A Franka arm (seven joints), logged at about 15 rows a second.
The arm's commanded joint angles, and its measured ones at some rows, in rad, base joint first. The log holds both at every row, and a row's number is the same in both.
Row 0, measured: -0.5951 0.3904 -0.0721 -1.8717 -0.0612 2.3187 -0.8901
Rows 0 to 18, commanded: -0.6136 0.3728 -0.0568 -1.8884 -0.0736 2.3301 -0.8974; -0.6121 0.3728 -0.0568 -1.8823 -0.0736 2.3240 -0.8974; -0.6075 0.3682 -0.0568 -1.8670 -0.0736 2.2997 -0.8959; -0.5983 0.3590 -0.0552 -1.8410 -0.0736 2.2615 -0.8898; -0.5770 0.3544 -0.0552 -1.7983 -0.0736 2.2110 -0.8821; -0.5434 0.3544 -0.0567 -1.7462 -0.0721 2.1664 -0.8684; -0.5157 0.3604 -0.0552 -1.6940 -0.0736 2.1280 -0.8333; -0.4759 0.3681 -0.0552 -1.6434 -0.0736 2.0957 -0.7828; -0.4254 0.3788 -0.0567 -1.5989 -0.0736 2.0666 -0.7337; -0.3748 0.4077 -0.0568 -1.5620 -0.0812 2.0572 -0.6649; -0.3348 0.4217 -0.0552 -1.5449 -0.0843 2.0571 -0.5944; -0.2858 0.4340 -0.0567 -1.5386 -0.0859 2.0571 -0.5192; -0.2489 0.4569 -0.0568 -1.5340 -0.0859 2.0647 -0.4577; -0.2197 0.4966 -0.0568 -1.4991 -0.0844 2.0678 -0.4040; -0.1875 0.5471 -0.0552 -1.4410 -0.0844 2.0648 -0.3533; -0.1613 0.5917 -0.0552 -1.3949 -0.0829 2.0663 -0.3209; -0.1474 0.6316 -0.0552 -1.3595 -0.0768 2.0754 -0.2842; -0.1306 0.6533 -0.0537 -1.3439 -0.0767 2.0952 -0.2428; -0.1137 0.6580 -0.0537 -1.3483 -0.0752 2.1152 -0.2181
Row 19, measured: -0.1336 0.5995 -0.0476 -1.4211 -0.0698 2.0997 -0.2739
